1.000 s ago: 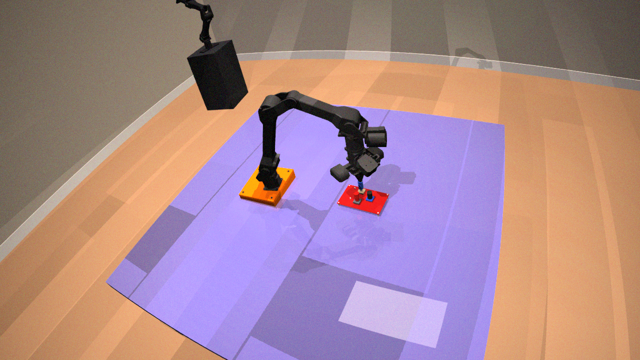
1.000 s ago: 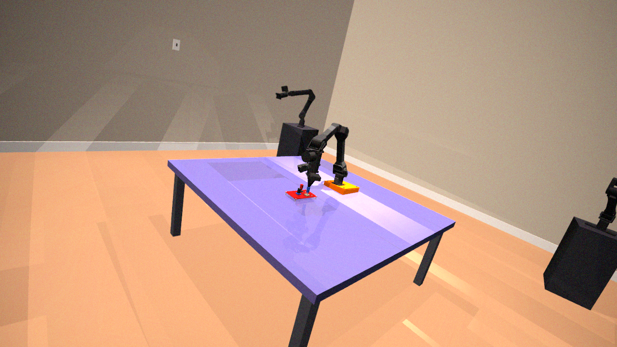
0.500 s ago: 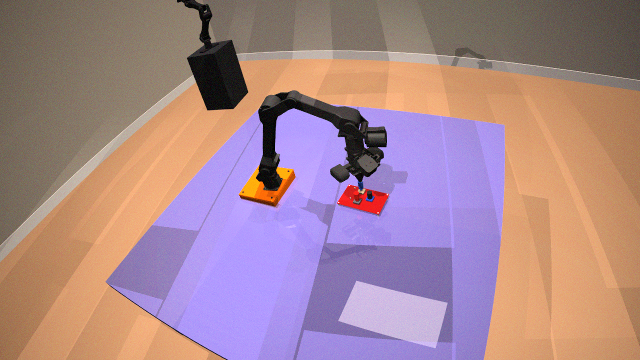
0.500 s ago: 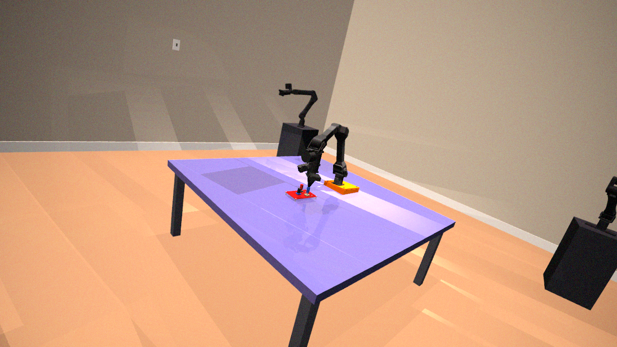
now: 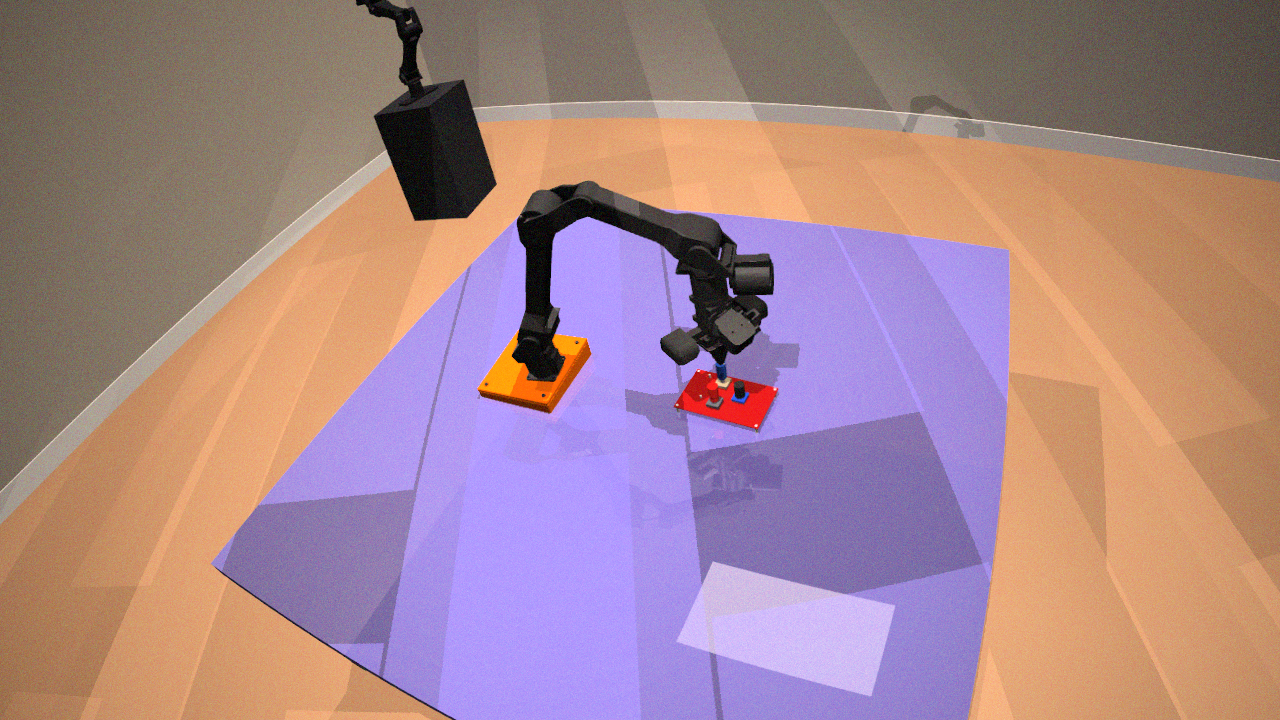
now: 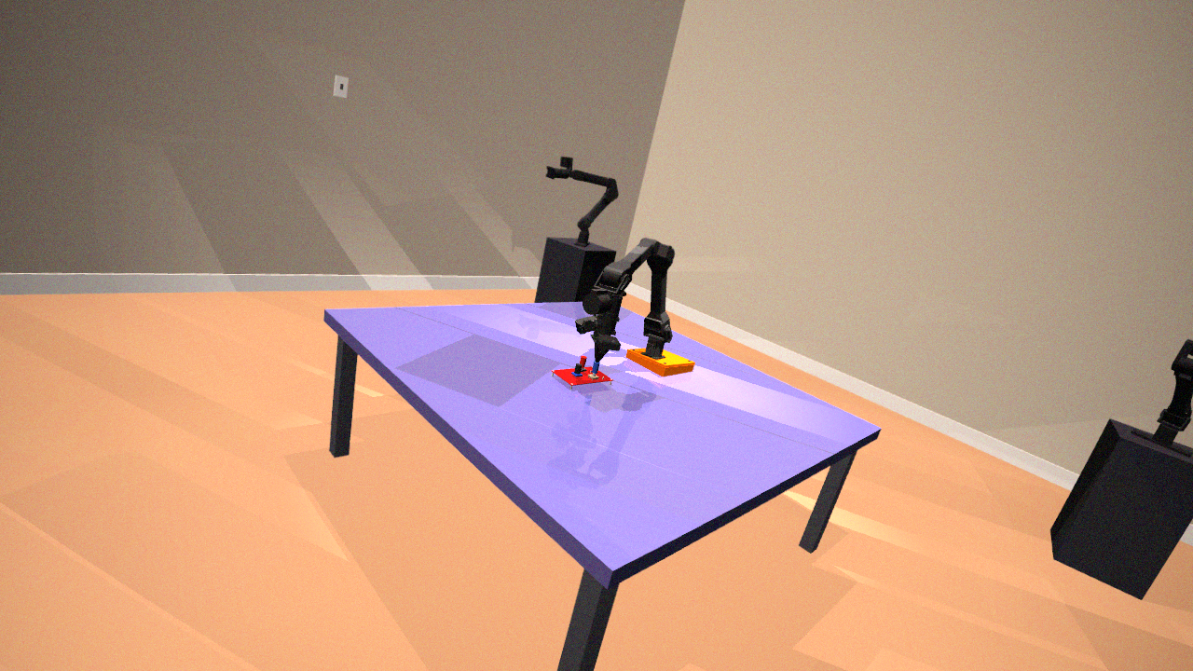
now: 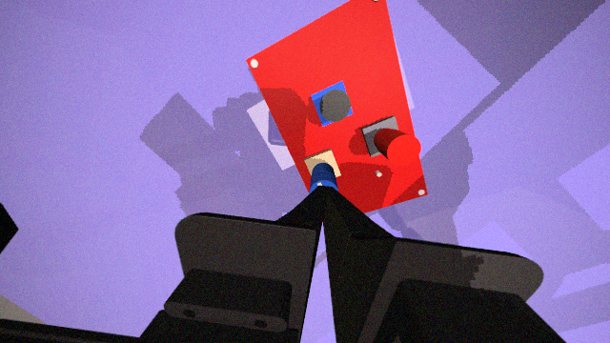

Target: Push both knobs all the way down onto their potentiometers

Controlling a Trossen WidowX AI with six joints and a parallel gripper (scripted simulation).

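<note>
Now: gripper tip 3 cm above the potentiometer with blue knob. The rest, counted from my gripper tip: grey potentiometer 5 cm to the right, 3 cm below.
</note>
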